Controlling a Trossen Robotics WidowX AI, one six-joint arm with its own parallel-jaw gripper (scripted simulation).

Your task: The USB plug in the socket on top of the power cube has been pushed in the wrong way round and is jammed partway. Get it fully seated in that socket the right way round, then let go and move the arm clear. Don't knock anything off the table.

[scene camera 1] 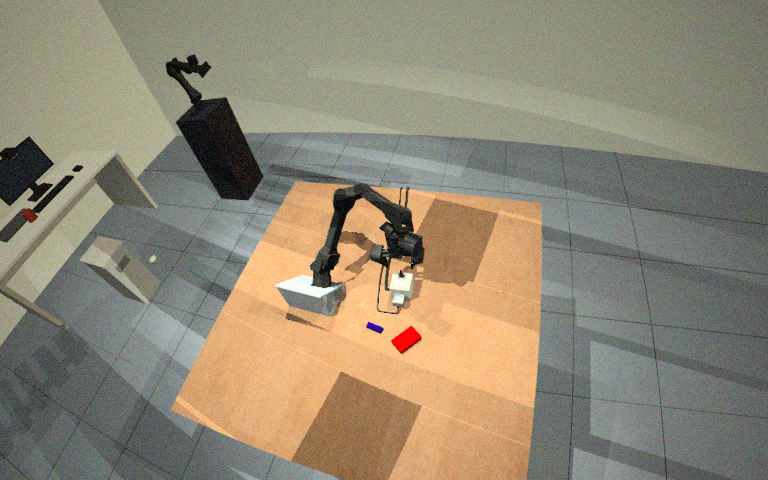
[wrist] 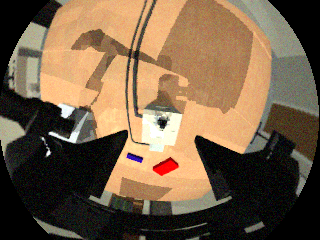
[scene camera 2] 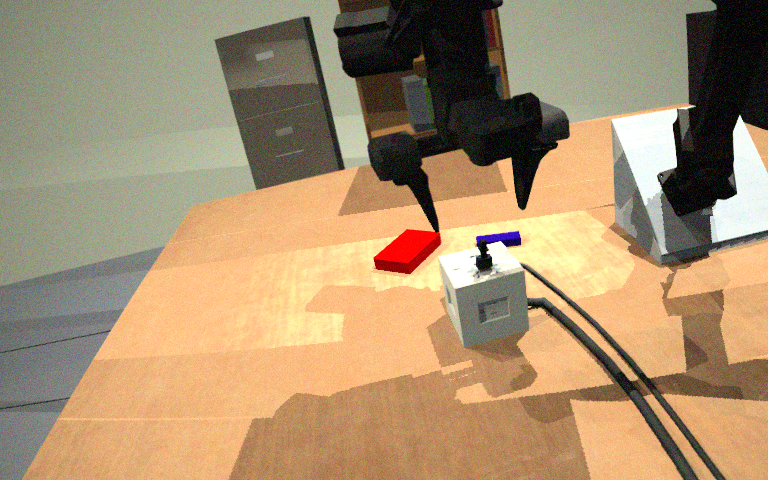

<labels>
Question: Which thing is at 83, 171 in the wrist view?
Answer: My gripper.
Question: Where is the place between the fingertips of my gripper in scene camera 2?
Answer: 480, 219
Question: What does my gripper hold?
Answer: Nothing.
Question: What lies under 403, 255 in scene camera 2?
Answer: A red flat block.
</labels>
